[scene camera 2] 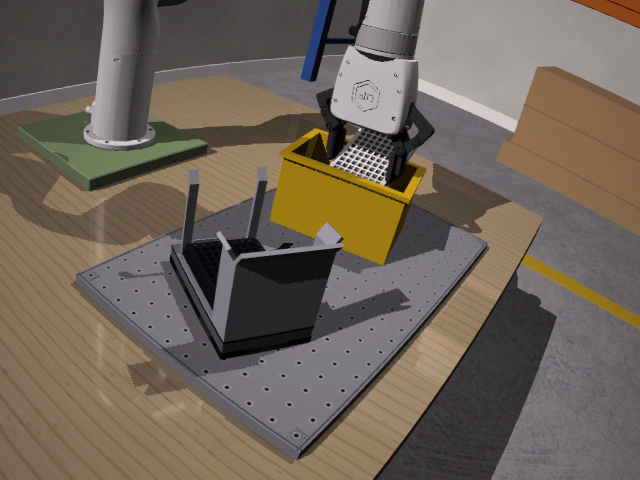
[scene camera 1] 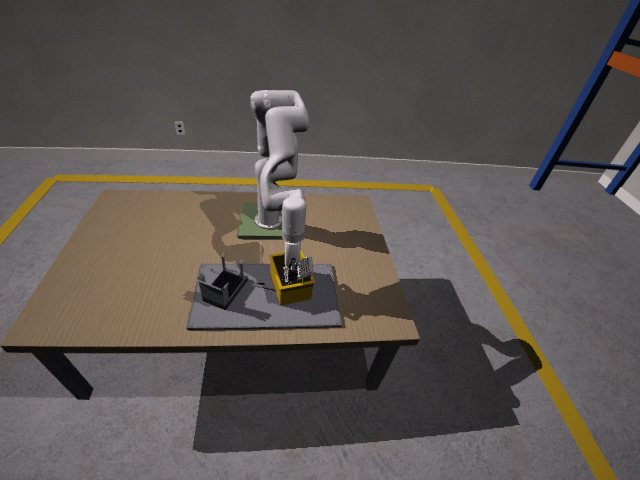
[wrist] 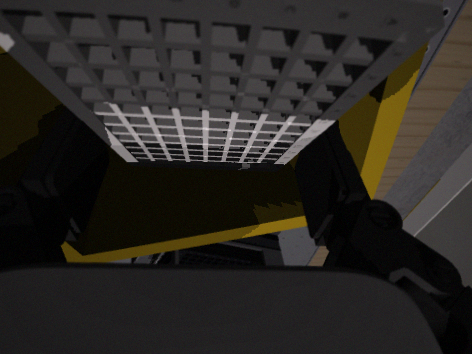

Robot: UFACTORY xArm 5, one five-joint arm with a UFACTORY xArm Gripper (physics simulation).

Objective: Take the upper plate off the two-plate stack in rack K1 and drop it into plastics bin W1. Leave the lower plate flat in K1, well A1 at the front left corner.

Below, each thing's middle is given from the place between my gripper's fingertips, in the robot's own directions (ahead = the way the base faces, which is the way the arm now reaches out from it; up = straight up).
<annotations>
The dark gridded plate (scene camera 2: 203, 258) is 10 mm ahead of my hand, 250 mm to the right of it and 60 mm below it.
</annotations>
